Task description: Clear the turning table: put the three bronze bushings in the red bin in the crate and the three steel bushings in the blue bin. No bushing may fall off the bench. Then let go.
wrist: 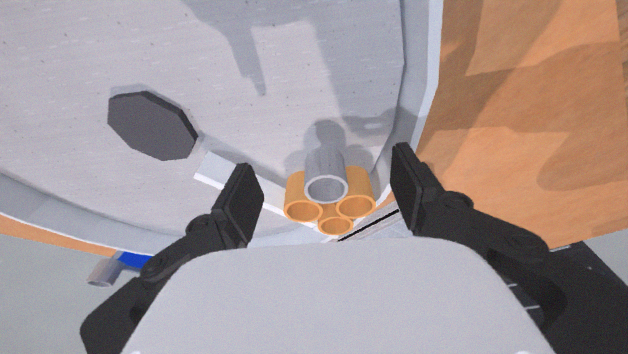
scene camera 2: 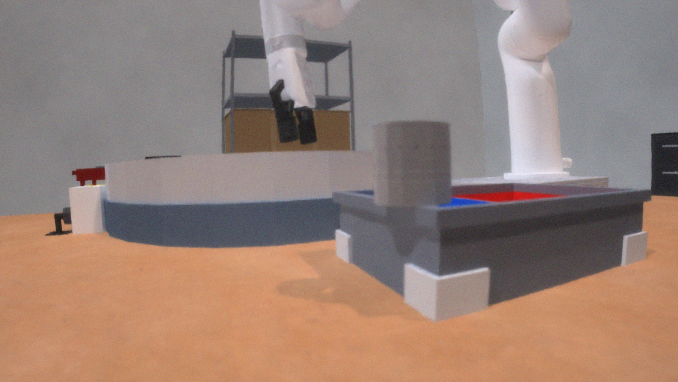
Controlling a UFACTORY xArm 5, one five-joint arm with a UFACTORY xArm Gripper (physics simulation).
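Places are measured from the arm's base along level axes (x right, y down, z ahead), in metres.
Where they show: gripper, fingertip midpoint: (wrist: pixel 321 172) (scene camera 2: pixel 299 142); arm's base, origin of the base link: (scene camera 2: pixel 536 178).
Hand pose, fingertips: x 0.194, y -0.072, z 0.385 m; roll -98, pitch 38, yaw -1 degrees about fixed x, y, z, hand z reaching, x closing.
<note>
Things, the pixels of their top centre, and the offset from my fingertips. "pt": a spot on its surface instead.
- grey crate, surface spot: (scene camera 2: pixel 540 220) pt dz +0.024, dx -0.516, dy +0.075 m
- dark hub, middle of its top: (wrist: pixel 152 132) dz +0.099, dx -0.097, dy +0.053 m
- white guide bar, surface spot: (wrist: pixel 215 171) pt dz +0.044, dx -0.090, dy +0.040 m
- white box, middle of its top: (scene camera 2: pixel 92 185) dz +0.332, dx -0.108, dy +0.056 m
My gripper (scene camera 2: pixel 298 141) (wrist: pixel 321 172) is open and empty above the turning table (scene camera 2: pixel 225 177) (wrist: pixel 75 75), its fingers on either side of a tight cluster. In the wrist view, a steel bushing (wrist: pixel 325 166) stands among three bronze bushings, one at left (wrist: pixel 294 186), one at right (wrist: pixel 362 184) and one at front (wrist: pixel 335 226). They are near the table's rim. Another steel bushing (scene camera 2: pixel 412 162) (wrist: pixel 104 272) is upright at the crate's blue-bin end, overlapping its rim; its support is unclear. The blue bin (scene camera 2: pixel 462 202) (wrist: pixel 132 260) and red bin (scene camera 2: pixel 505 196) show partly; their floors are hidden.
The grey crate (scene camera 2: pixel 540 220) stands beside the turning table. A dark hub (wrist: pixel 152 125) and a white guide bar (wrist: pixel 215 171) lie left of the cluster. A white box (scene camera 2: pixel 87 210) stands against the table's far left side. A shelf rack (scene camera 2: pixel 351 75) stands behind.
</note>
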